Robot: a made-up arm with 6 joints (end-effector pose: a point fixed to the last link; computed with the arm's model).
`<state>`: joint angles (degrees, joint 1 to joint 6).
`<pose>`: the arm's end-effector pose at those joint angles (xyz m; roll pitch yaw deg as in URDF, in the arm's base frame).
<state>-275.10 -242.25 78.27 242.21 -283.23 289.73</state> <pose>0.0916 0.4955 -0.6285 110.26 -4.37 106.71</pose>
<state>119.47 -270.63 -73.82 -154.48 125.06 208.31</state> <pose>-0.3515 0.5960 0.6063 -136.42 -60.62 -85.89</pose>
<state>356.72 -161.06 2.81 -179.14 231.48 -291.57</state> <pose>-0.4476 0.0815 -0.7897 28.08 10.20 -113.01</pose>
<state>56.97 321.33 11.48 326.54 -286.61 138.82</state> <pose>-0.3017 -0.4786 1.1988 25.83 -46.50 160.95</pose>
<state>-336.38 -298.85 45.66 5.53 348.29 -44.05</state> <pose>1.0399 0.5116 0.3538 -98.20 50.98 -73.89</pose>
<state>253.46 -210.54 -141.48 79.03 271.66 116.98</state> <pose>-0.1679 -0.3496 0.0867 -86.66 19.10 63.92</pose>
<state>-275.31 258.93 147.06 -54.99 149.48 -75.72</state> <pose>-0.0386 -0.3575 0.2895 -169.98 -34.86 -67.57</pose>
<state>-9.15 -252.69 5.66 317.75 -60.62 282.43</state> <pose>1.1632 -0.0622 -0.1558 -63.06 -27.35 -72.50</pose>
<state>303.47 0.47 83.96 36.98 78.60 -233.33</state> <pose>0.3862 -0.3593 0.8037 -168.46 -39.12 -9.28</pose>
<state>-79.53 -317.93 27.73 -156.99 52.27 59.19</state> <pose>0.1870 -0.9135 0.9459 -24.48 10.61 168.74</pose>
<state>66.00 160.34 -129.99 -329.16 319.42 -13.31</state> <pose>0.1708 0.4205 0.0765 18.04 -9.56 76.59</pose>
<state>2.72 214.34 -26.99 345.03 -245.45 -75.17</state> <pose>-0.5340 0.0013 -0.7803 57.74 -10.71 -64.57</pose>
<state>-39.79 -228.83 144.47 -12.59 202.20 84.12</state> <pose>0.1415 -0.0344 -0.2645 117.50 -7.32 51.73</pose>
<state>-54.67 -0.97 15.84 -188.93 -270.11 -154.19</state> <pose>0.0585 0.0432 1.3385 -60.77 -58.46 0.60</pose>
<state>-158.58 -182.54 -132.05 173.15 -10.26 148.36</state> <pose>-0.4156 -0.2188 -0.0825 -41.68 40.86 146.26</pose>
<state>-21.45 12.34 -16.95 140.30 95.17 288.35</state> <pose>0.0610 0.1151 1.2896 -99.03 15.19 26.11</pose>
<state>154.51 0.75 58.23 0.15 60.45 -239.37</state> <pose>-0.4934 0.1747 1.0350 123.29 -26.47 -131.65</pose>
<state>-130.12 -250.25 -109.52 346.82 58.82 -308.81</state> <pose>-0.4447 -0.5764 0.4940 52.39 32.56 -75.79</pose>
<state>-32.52 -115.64 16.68 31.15 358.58 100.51</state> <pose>-0.9733 0.6833 -0.2023 -103.53 40.98 49.26</pose>
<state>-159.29 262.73 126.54 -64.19 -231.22 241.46</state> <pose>0.3907 0.1781 0.4291 -159.24 -40.38 79.55</pose>
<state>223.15 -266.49 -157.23 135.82 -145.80 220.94</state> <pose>-0.2464 -0.2422 0.3511 90.28 10.39 -69.86</pose>
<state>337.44 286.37 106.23 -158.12 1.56 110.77</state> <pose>-0.2758 0.1722 0.8719 -23.64 20.91 -74.50</pose>
